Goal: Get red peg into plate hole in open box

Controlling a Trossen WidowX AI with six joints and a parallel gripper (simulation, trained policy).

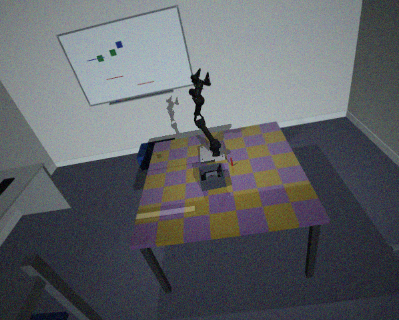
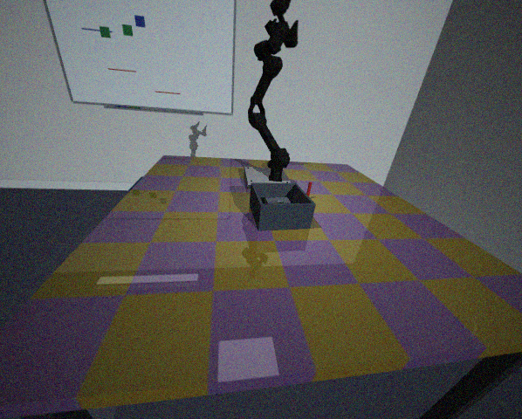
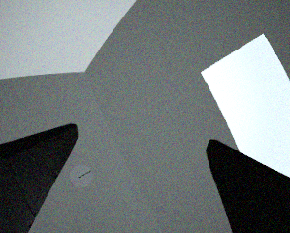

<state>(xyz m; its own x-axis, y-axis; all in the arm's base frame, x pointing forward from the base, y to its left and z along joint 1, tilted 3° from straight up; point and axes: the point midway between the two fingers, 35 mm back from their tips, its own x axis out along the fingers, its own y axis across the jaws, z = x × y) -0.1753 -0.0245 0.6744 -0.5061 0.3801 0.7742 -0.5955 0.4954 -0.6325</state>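
My gripper tip is 70 cm above the red peg, 30 cm short of it and 15 cm to the right of it. From my gripper tip the other things lie so: box: 71 cm below, 49 cm ahead; grey plate: 70 cm below, 49 cm ahead.
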